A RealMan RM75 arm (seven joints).
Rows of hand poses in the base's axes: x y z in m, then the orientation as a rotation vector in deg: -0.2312, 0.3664, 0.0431, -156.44, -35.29, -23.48; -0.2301, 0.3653, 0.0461, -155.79, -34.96, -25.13; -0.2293, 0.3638, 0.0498, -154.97, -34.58, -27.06; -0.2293, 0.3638, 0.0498, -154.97, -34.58, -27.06; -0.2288, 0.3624, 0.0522, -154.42, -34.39, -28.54; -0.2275, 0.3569, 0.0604, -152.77, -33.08, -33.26; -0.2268, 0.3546, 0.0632, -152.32, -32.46, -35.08; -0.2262, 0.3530, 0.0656, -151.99, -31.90, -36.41; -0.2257, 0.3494, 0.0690, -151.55, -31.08, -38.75; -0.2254, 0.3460, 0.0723, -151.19, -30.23, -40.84; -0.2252, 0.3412, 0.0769, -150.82, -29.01, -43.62; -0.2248, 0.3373, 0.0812, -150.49, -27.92, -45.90; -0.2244, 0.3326, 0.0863, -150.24, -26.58, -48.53; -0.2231, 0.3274, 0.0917, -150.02, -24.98, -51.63; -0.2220, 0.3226, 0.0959, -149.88, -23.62, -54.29
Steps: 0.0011, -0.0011, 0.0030, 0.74, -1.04, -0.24; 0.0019, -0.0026, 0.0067, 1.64, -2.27, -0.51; 0.0019, -0.0026, 0.0067, 1.64, -2.27, -0.51; 0.0024, -0.0040, 0.0091, 2.21, -3.24, -0.68; 0.0037, -0.0095, 0.0173, 4.07, -6.27, -1.71; 0.0044, -0.0118, 0.0201, 4.60, -7.45, -2.24; 0.0050, -0.0134, 0.0225, 5.01, -8.30, -2.70; 0.0055, -0.0170, 0.0259, 5.53, -9.84, -3.45; 0.0058, -0.0204, 0.0292, 5.96, -11.20, -4.20; 0.0060, -0.0252, 0.0338, 6.41, -13.01, -5.30; 0.0064, -0.0291, 0.0381, 6.79, -14.49, -6.25; 0.0068, -0.0338, 0.0432, 7.09, -16.20, -7.44; 0.0081, -0.0390, 0.0486, 7.31, -18.21, -8.89; 0.0092, -0.0438, 0.0528, 7.39, -19.95, -10.13
